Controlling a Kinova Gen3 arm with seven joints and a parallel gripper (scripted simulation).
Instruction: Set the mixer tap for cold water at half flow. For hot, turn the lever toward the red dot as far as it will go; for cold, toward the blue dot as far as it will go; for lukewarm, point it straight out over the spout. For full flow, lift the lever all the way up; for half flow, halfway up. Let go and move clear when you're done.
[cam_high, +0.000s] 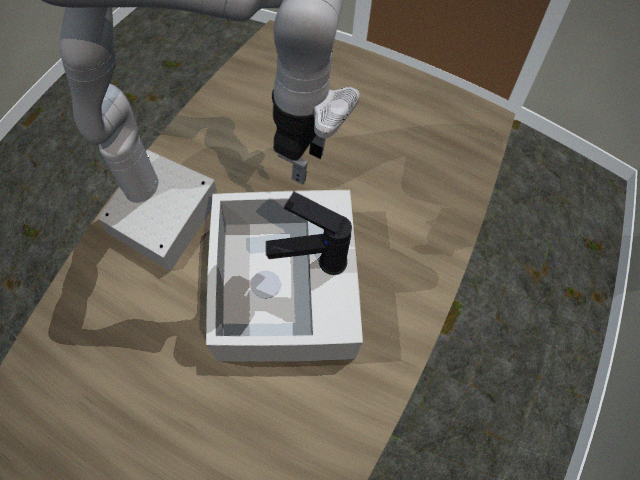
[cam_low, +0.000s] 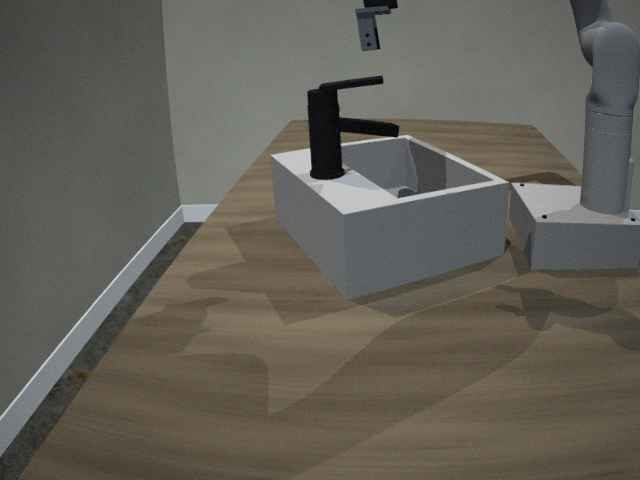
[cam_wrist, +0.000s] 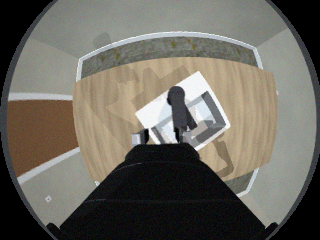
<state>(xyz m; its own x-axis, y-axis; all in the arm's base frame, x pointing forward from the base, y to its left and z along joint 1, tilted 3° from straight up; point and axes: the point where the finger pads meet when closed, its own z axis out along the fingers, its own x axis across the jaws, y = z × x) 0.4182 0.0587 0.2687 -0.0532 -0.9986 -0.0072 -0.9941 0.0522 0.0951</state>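
Right now the black lever is 30 mm ahead of my hand, 40 mm to the right of it and 80 mm below it. Also, from my hand: black mixer tap: 60 mm ahead, 50 mm to the right, 120 mm below; then white sink: 20 mm behind, 100 mm to the right, 310 mm below.
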